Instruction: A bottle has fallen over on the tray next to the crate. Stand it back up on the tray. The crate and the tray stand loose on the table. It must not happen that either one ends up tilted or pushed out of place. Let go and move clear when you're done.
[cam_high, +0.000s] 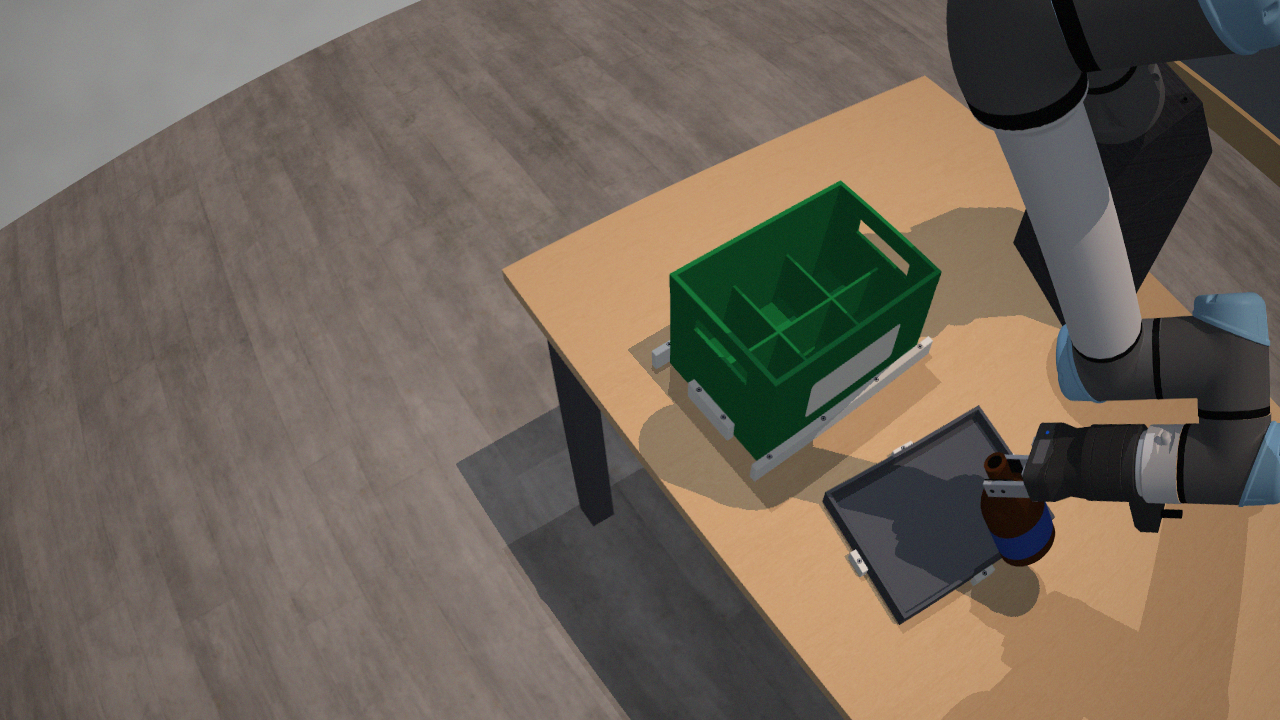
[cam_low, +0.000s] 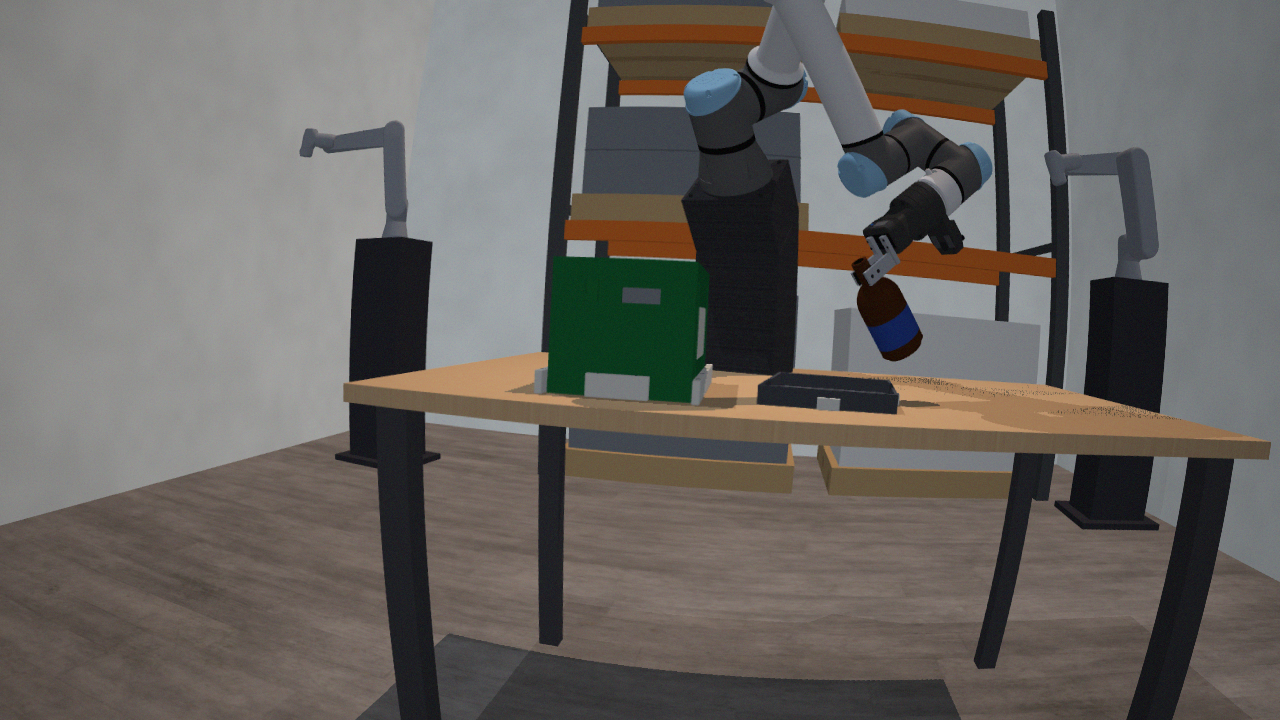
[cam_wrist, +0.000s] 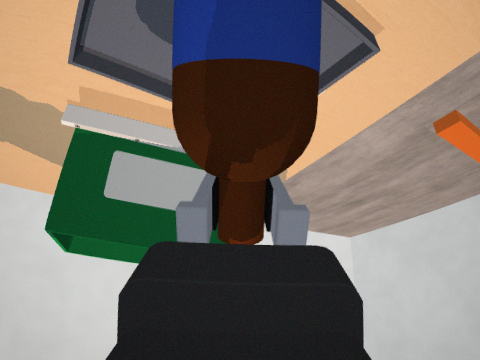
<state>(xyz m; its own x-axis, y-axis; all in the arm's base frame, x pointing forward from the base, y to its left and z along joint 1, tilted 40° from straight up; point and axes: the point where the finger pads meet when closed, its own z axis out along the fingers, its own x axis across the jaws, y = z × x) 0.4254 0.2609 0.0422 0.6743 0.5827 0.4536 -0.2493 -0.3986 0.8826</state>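
Right now my hand is 1 cm past the brown bottle, 2 cm to the right of it and 4 cm above it. The rest, counted from my hand: green crate: 2 cm ahead, 33 cm to the right, 10 cm below; then dark grey tray: 1 cm behind, 5 cm to the right, 17 cm below.
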